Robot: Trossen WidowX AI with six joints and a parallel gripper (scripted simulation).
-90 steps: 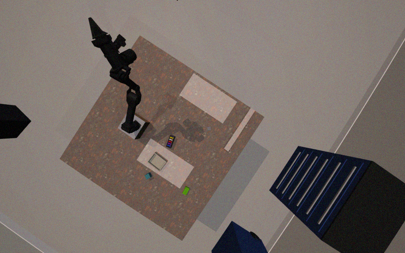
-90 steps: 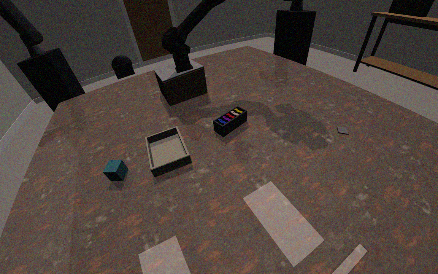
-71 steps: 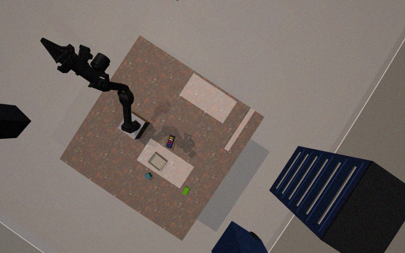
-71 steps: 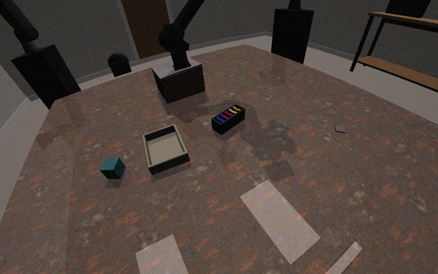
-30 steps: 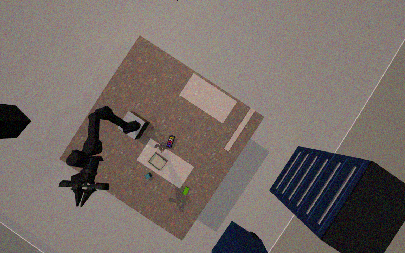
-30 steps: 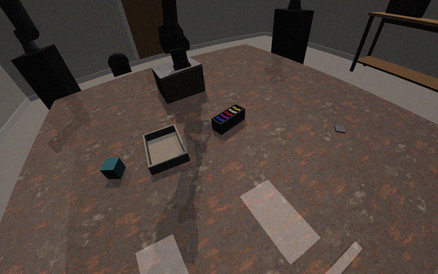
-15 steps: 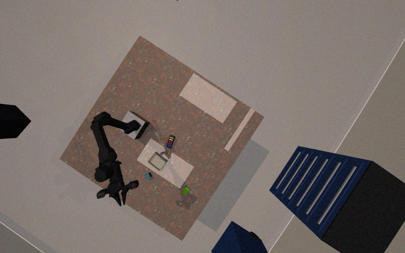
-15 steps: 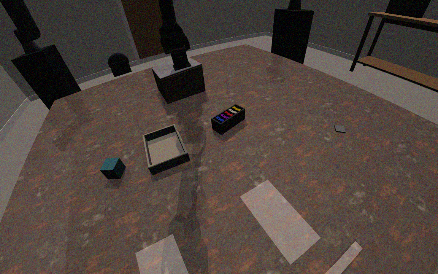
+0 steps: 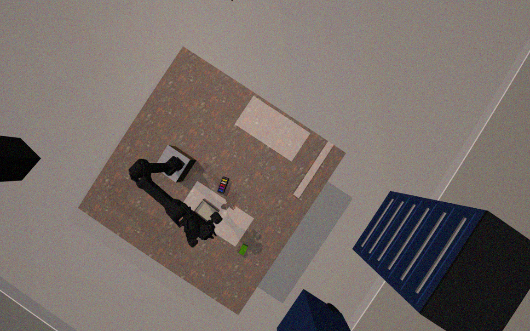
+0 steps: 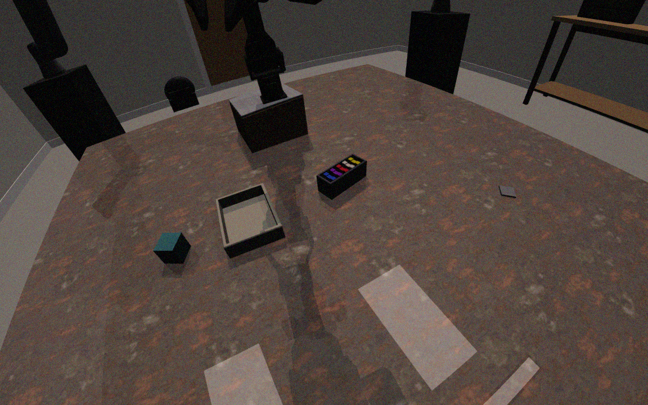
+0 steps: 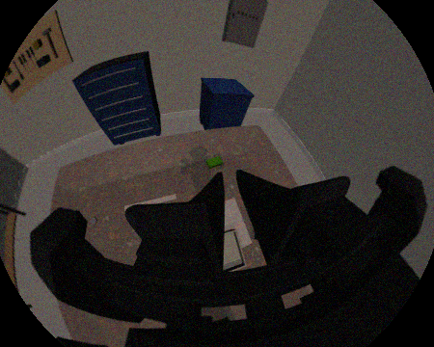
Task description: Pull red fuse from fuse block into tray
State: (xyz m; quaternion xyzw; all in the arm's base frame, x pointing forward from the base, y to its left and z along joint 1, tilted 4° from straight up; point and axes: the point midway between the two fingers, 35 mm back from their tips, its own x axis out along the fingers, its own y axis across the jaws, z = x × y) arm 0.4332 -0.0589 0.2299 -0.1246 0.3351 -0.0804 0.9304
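My gripper tip is now 170 mm past the red fuse, 160 mm to the right of it and 300 mm above it. Also, from my gripper tip: green block 210 mm ahead, 70 mm to the right, 320 mm below; tray 140 mm behind, 50 mm to the right, 320 mm below; teal cube 110 mm behind, 190 mm to the right, 310 mm below.
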